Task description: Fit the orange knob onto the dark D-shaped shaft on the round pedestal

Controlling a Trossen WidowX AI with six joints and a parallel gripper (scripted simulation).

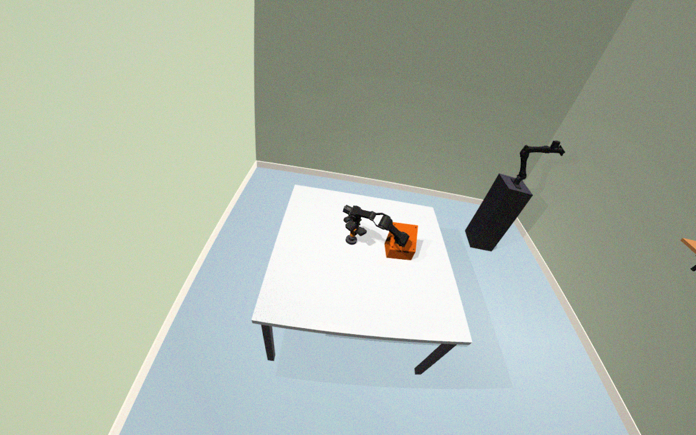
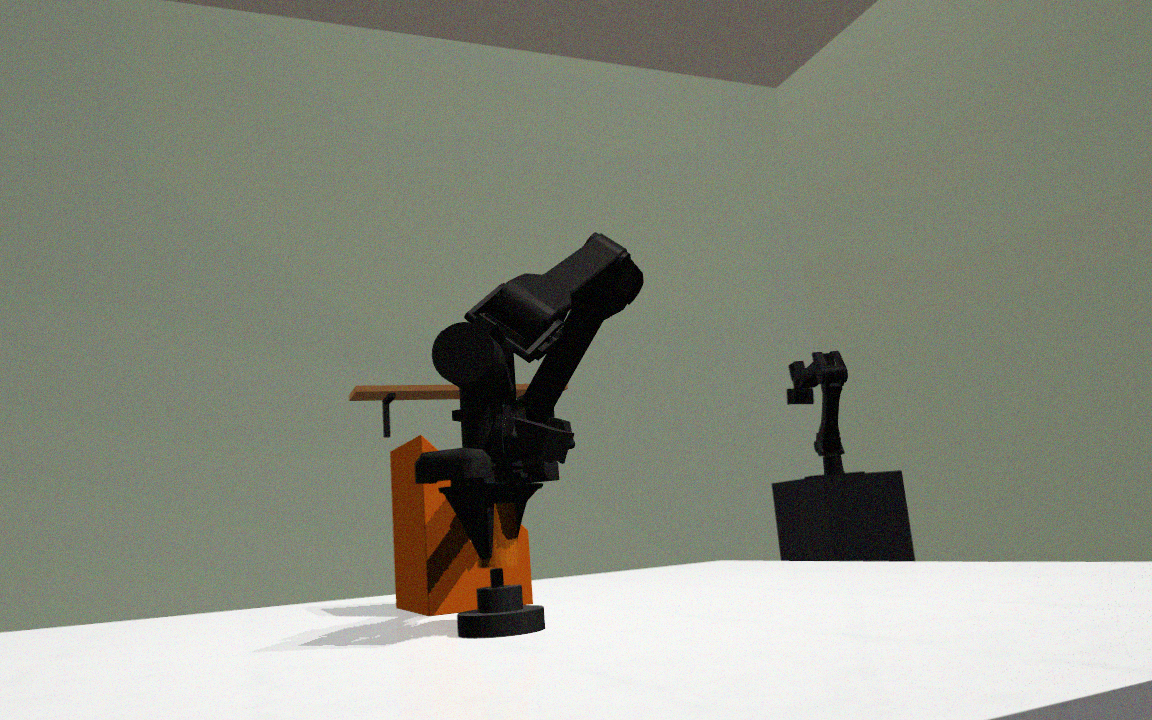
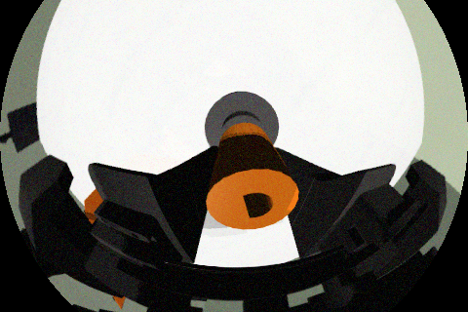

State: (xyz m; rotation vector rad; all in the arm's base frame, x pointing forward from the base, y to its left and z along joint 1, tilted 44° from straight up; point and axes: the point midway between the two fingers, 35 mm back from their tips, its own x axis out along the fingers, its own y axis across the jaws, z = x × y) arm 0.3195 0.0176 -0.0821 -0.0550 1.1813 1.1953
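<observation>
The orange knob is 20 mm above my gripper tip. From my gripper tip the other things lie so: round dark pedestal 40 mm below.
</observation>
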